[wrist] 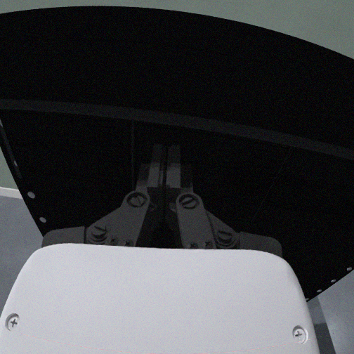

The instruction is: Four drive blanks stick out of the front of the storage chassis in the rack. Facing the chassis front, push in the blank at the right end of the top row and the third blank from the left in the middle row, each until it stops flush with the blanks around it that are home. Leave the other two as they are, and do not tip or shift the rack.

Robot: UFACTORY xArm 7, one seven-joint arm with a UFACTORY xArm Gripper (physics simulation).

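Observation:
My gripper (166,162) is shut, with nothing between its fingers, and points at the dark front of the storage chassis (80,165). The front is nearly black, with faint thin seams, one just left of the fingertips and one to the right. The four drive blanks cannot be told apart in this darkness, and how far any of them sticks out does not show. Whether the fingertips touch the front cannot be told.
A dark grey band (220,124) crosses the black structure above the fingertips. Small round holes run along its lower left and right edges. Grey-green background shows at the top, and blue-grey surface at both lower sides. The white wrist housing (160,300) covers the bottom.

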